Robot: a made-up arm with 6 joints. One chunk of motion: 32 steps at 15 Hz.
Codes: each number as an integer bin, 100 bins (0 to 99) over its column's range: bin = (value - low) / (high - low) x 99, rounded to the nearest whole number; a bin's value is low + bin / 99 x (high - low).
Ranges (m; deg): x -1.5..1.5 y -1.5..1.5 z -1.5..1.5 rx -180..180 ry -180..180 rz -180..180
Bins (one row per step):
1: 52 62 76 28 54 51
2: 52 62 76 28 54 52
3: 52 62 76 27 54 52
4: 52 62 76 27 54 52
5: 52 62 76 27 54 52
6: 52 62 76 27 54 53
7: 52 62 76 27 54 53
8: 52 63 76 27 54 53
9: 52 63 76 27 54 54
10: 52 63 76 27 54 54
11: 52 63 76 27 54 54
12: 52 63 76 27 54 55
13: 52 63 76 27 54 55
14: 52 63 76 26 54 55
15: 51 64 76 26 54 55
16: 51 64 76 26 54 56
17: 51 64 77 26 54 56
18: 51 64 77 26 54 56
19: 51 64 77 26 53 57
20: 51 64 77 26 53 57
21: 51 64 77 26 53 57
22: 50 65 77 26 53 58
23: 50 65 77 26 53 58
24: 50 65 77 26 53 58
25: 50 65 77 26 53 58
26: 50 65 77 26 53 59
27: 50 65 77 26 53 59
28: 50 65 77 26 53 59
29: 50 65 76 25 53 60
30: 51 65 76 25 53 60
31: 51 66 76 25 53 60
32: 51 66 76 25 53 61
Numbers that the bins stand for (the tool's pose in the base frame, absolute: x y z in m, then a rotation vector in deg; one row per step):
1: 0.0758 0.3788 0.8030 -78.18 16.36 5.45
2: 0.0758 0.3788 0.8030 -78.18 16.36 9.09
3: 0.0758 0.3788 0.8030 -81.82 16.36 9.09
4: 0.0758 0.3788 0.8030 -81.82 16.36 9.09
5: 0.0758 0.3788 0.8030 -81.82 16.36 9.09
6: 0.0758 0.3788 0.8030 -81.82 16.36 12.73
7: 0.0758 0.3788 0.8030 -81.82 16.36 12.73
8: 0.0758 0.4091 0.8030 -81.82 16.36 12.73
9: 0.0758 0.4091 0.8030 -81.82 16.36 16.36
10: 0.0758 0.4091 0.8030 -81.82 16.36 16.36
11: 0.0758 0.4091 0.8030 -81.82 16.36 16.36
12: 0.0758 0.4091 0.8030 -81.82 16.36 20.00
13: 0.0758 0.4091 0.8030 -81.82 16.36 20.00
14: 0.0758 0.4091 0.8030 -85.45 16.36 20.00
15: 0.0455 0.4394 0.8030 -85.45 16.36 20.00
16: 0.0455 0.4394 0.8030 -85.45 16.36 23.64
17: 0.0455 0.4394 0.8333 -85.45 16.36 23.64
18: 0.0455 0.4394 0.8333 -85.45 16.36 23.64
19: 0.0455 0.4394 0.8333 -85.45 12.73 27.27
20: 0.0455 0.4394 0.8333 -85.45 12.73 27.27
21: 0.0455 0.4394 0.8333 -85.45 12.73 27.27
22: 0.0152 0.4697 0.8333 -85.45 12.73 30.91
23: 0.0152 0.4697 0.8333 -85.45 12.73 30.91
24: 0.0152 0.4697 0.8333 -85.45 12.73 30.91
25: 0.0152 0.4697 0.8333 -85.45 12.73 30.91
26: 0.0152 0.4697 0.8333 -85.45 12.73 34.55
27: 0.0152 0.4697 0.8333 -85.45 12.73 34.55
28: 0.0152 0.4697 0.8333 -85.45 12.73 34.55
29: 0.0152 0.4697 0.8030 -89.09 12.73 38.18
30: 0.0455 0.4697 0.8030 -89.09 12.73 38.18
31: 0.0455 0.5000 0.8030 -89.09 12.73 38.18
32: 0.0455 0.5000 0.8030 -89.09 12.73 41.82

